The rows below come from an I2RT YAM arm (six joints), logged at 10 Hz.
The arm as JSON. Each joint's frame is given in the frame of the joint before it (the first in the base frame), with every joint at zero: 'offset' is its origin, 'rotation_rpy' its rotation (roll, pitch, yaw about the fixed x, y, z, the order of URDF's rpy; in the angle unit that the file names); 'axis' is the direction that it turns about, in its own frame. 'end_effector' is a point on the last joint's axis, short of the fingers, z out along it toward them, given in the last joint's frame.
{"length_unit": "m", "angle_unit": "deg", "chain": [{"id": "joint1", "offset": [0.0, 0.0, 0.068], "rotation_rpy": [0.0, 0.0, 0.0], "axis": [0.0, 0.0, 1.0]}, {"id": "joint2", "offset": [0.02, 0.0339, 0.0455], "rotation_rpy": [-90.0, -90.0, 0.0], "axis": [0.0, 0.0, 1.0]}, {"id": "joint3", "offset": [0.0, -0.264, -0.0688], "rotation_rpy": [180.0, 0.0, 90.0], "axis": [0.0, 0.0, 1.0]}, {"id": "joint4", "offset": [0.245, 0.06, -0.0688], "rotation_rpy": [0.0, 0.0, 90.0], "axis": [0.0, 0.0, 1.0]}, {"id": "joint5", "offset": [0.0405, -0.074, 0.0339], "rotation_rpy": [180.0, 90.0, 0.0], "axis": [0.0, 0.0, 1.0]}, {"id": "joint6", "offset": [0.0, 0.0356, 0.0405], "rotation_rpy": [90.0, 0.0, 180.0], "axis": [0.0, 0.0, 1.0]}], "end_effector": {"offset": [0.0, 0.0, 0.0], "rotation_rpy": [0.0, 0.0, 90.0]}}
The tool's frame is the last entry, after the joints.
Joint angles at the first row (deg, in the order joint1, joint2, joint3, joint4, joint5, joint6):
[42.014, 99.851, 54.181, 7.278, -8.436, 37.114]
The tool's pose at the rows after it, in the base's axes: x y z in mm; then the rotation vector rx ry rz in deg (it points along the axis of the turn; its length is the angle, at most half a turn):
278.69 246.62 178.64 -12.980 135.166 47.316
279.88 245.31 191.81 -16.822 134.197 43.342
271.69 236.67 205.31 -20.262 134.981 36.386
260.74 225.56 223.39 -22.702 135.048 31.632
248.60 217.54 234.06 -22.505 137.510 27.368
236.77 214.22 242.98 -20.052 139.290 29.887
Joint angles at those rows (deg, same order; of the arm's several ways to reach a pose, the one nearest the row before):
[40.760, 100.517, 56.525, 5.894, -7.831, 33.605]
[40.630, 99.103, 58.488, 1.896, -6.323, 29.378]
[40.763, 95.648, 58.951, -4.817, -2.999, 25.040]
[40.797, 91.127, 59.051, -10.959, -0.629, 21.986]
[41.402, 87.956, 59.461, -17.729, 1.986, 22.015]
[42.258, 85.196, 59.162, -20.831, 1.078, 25.448]

